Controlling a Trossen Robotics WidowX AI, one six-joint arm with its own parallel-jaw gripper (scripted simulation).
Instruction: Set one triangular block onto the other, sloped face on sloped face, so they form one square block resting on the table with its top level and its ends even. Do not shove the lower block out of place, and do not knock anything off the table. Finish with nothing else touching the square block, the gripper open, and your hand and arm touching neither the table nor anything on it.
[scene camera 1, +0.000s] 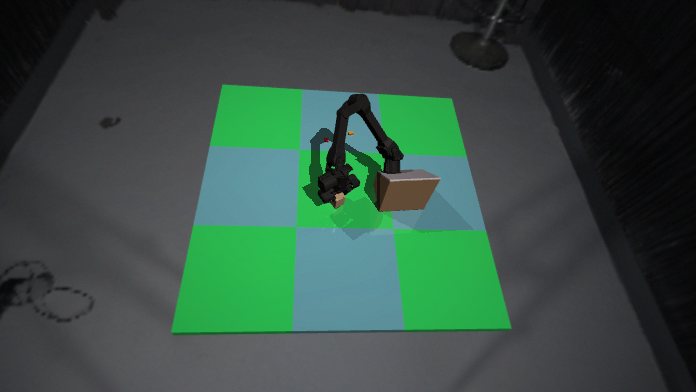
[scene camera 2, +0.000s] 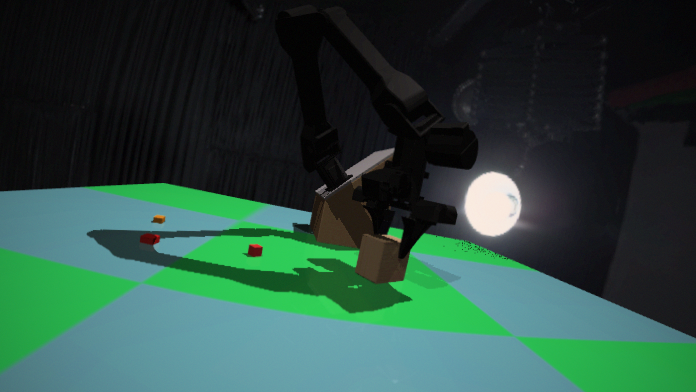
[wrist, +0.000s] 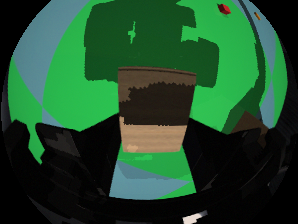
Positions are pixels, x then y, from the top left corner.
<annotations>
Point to the gripper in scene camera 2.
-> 389, 253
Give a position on a triangular block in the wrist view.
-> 154, 107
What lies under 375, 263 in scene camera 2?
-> A triangular block.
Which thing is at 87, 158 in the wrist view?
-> The gripper.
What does the gripper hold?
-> A triangular block.
</annotations>
